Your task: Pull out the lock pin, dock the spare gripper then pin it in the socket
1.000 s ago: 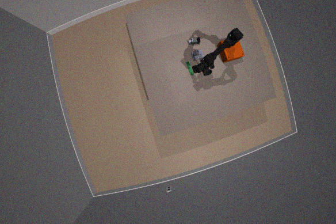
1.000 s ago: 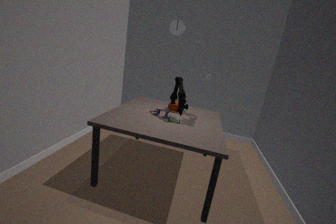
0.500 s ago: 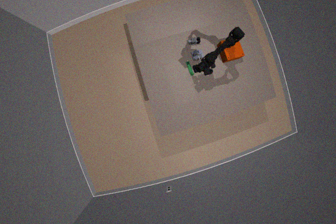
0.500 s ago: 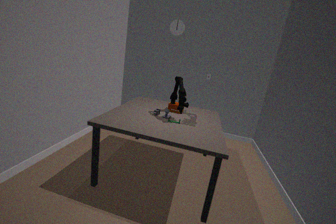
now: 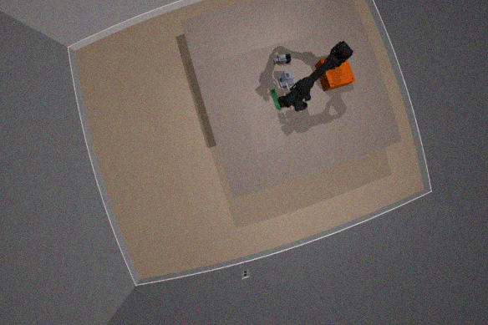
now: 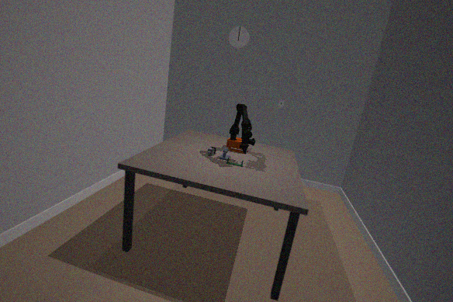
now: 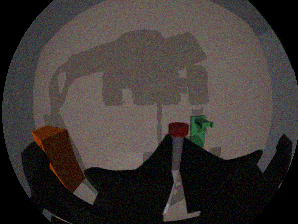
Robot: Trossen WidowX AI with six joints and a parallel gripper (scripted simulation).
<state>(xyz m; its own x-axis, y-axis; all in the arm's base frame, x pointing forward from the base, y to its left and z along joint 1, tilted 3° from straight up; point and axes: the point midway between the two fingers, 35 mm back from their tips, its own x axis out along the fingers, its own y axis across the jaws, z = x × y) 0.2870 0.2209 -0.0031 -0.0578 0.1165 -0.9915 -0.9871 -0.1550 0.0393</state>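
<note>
My gripper tip is 80 mm short of the green strip, 50 mm to the left of it and 70 mm above it. From my gripper tip the other things lie so: spare gripper 320 mm to the right, 60 mm below; grey mount 180 mm to the right, 40 mm below.
</note>
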